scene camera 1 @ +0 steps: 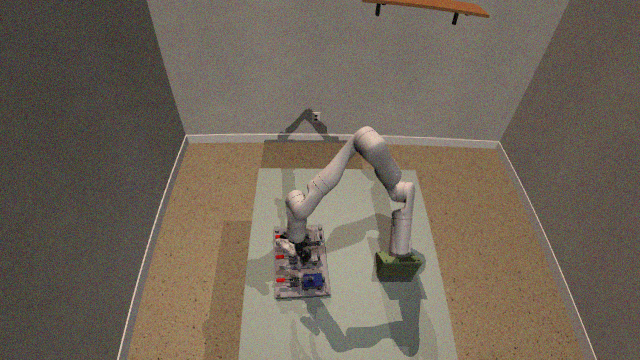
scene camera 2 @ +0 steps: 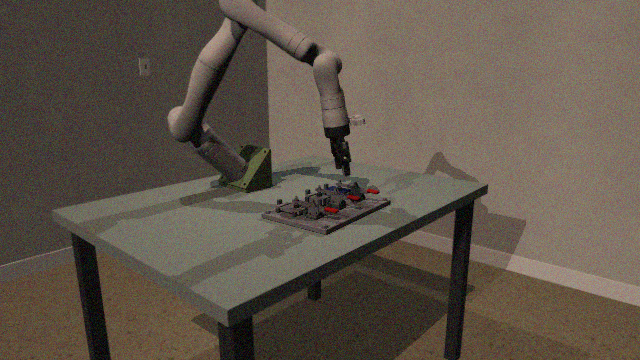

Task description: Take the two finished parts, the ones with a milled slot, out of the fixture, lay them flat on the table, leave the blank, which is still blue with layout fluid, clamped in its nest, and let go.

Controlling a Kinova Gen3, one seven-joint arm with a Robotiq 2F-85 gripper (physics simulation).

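Frame: origin at the arm's base, x down, y left, z ahead, level; metres.
Seen in the pictures: gripper, fingertip midpoint: (scene camera 1: 293, 256) (scene camera 2: 343, 172); arm's base at its link origin: (scene camera 1: 398, 254) (scene camera 2: 238, 170).
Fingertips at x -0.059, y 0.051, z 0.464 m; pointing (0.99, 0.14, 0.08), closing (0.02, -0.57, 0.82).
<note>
Offsets run from my fingertips to a thing's top centre. "pt": to the spot under its first point. Level surfaces: height alone.
The fixture is a grey plate (scene camera 1: 300, 295) (scene camera 2: 360, 213) with three nests in a row, each with a red-handled clamp. The blank @(pt dy +0.079, dx +0.082, dz -0.085 m) (scene camera 1: 313, 282) (scene camera 2: 340, 189), blue, sits in the nest at the lower end in scene camera 1, the far end in scene camera 2. Grey parts sit in the middle and other end nests, small and dark; their milled slots cannot be made out. My gripper (scene camera 1: 304, 257) (scene camera 2: 346, 172) points down above the fixture, around its middle nest in scene camera 1. It is open and empty, with its fingers apart from the parts; it partly hides the middle and upper nests in scene camera 1.
The red clamp handles @(pt dy -0.023, dx +0.058, dz +0.062 m) (scene camera 1: 280, 257) (scene camera 2: 354, 198) stick out along the fixture's side away from my base. The green base bracket (scene camera 1: 398, 267) (scene camera 2: 258, 170) stands on the pale table @(dx +0.118 m) (scene camera 1: 350, 310) (scene camera 2: 150, 240). An orange shelf (scene camera 1: 425, 6) hangs on the back wall.
</note>
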